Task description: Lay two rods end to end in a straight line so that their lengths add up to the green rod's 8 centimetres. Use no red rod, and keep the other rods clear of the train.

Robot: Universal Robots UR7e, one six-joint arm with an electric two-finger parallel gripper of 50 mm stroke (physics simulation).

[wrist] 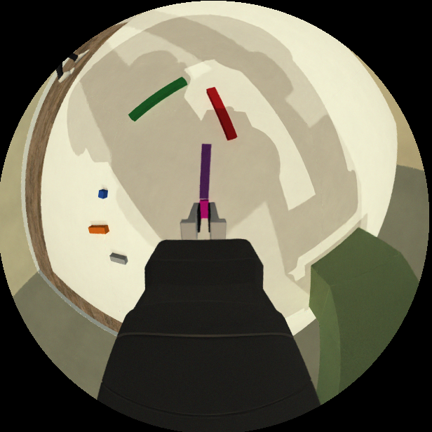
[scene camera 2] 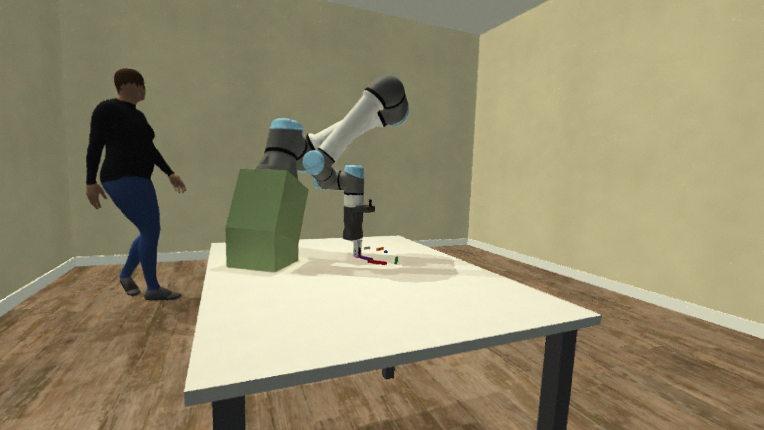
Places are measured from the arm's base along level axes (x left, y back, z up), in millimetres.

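Pixels of known places: gripper, fingertip midpoint: (scene camera 2: 357, 256); arm's base, link origin: (scene camera 2: 275, 179).
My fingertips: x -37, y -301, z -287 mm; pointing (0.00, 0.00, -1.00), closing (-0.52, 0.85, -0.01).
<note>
For each thing: its top centre in the pictures, then the offset to it from my fingertips. Level surfaces: height alone.
- purple rod, top centre: (scene camera 2: 366, 256) dx -40, dy -23, dz +6 mm
- green rod, top centre: (scene camera 2: 396, 258) dx -94, dy -125, dz +6 mm
- red rod, top centre: (scene camera 2: 377, 260) dx -110, dy -44, dz +6 mm
- blue cube, top centre: (scene camera 2: 385, 250) dx +48, dy -135, dz +6 mm
- orange rod, top centre: (scene camera 2: 380, 247) dx +107, dy -130, dz +6 mm
- grey rod, top centre: (scene camera 2: 367, 246) dx +136, dy -82, dz +6 mm
- table, surface height: dz -4 mm
A purple rod (wrist: 205, 171) (scene camera 2: 365, 258) lies on the table just ahead of the fingers. A short magenta rod (wrist: 204, 209) is in line with it, end to end; in the wrist view their ends look touching or nearly so. My gripper (wrist: 204, 211) (scene camera 2: 357, 255) is down at the table and shut on the magenta rod. The green rod (wrist: 157, 98) (scene camera 2: 396, 260) lies slanted ahead to the left in the wrist view. A red rod (wrist: 221, 114) (scene camera 2: 377, 262) lies slanted beyond the purple rod's far end, a small gap apart from it.
A blue cube (wrist: 103, 193) (scene camera 2: 385, 251), an orange rod (wrist: 98, 229) (scene camera 2: 379, 248) and a grey rod (wrist: 118, 258) (scene camera 2: 366, 247) lie apart on the table (scene camera 2: 374, 320). The green robot pedestal (wrist: 365, 300) (scene camera 2: 256, 224) stands on it. A person (scene camera 2: 128, 144) stands behind the table.
</note>
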